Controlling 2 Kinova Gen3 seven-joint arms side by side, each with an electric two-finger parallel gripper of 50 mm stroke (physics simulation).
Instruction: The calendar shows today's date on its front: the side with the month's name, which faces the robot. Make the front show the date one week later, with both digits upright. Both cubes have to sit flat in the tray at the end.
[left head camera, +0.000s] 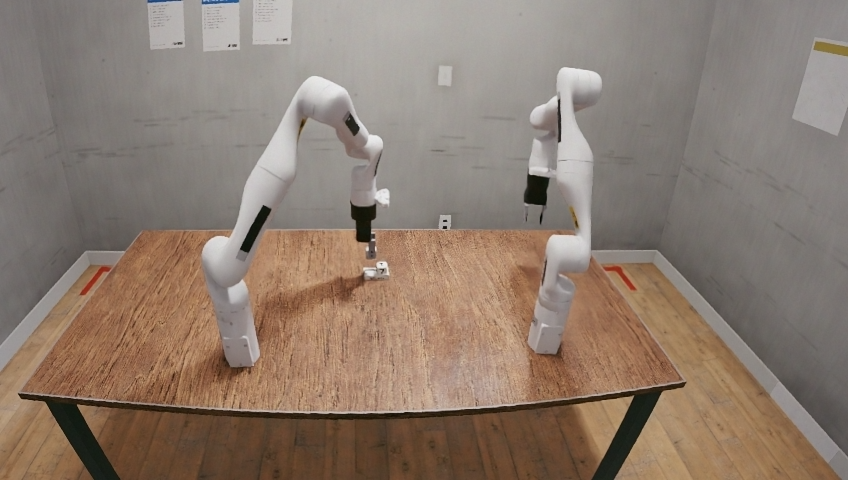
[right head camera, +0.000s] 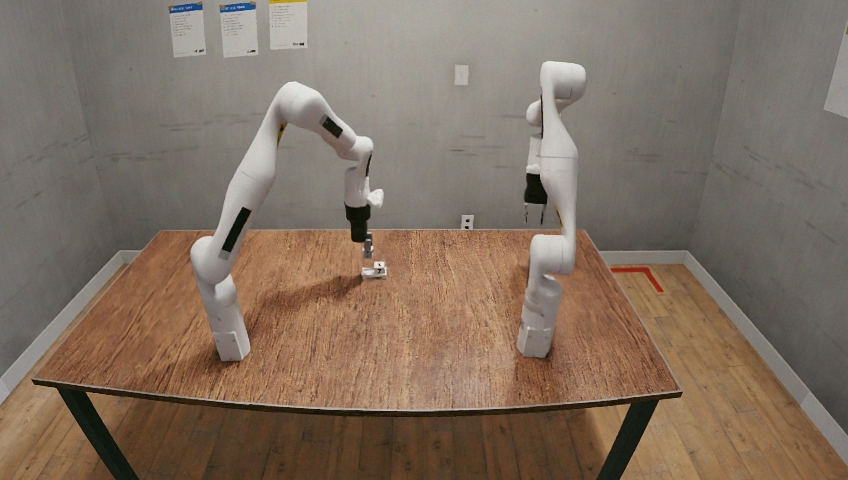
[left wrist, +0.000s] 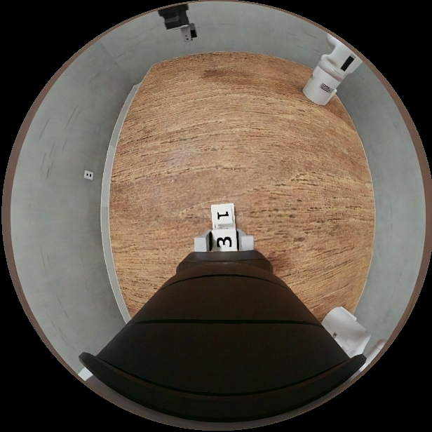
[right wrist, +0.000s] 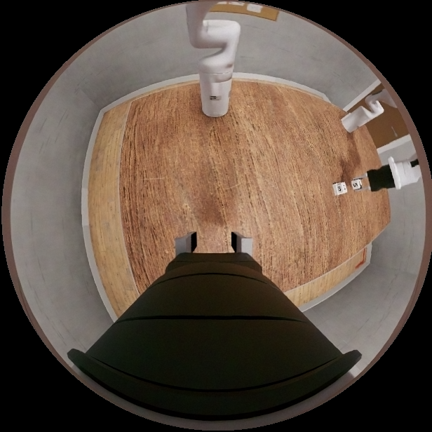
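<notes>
The white tray (left head camera: 368, 276) (right head camera: 365, 275) lies on the table. One white cube (left head camera: 382, 269) (right head camera: 379, 267) (left wrist: 222, 215) (right wrist: 339, 188) sits in its right part; its front reads 7 in the head camera views, and its top shows a 1 in the left wrist view. The tray's left part has no cube. My left gripper (left head camera: 371, 245) (right head camera: 367, 245) (left wrist: 223, 236) is shut on the other white cube (left head camera: 370, 252) (right head camera: 367, 252) (left wrist: 224, 240) (right wrist: 356, 184), held above the tray's left part with a 3 on top. Its front digit is too small to read. My right gripper (left head camera: 533, 215) (right head camera: 534, 214) (right wrist: 213, 238) is open and empty, high above the table.
The wooden table (left head camera: 452, 333) (right head camera: 452, 333) carries both arm bases, the left base (left head camera: 239, 342) at the left and the right base (left head camera: 546, 333) at the right. The tray lies between them, toward the back. A grey wall (left head camera: 476, 148) stands behind the table.
</notes>
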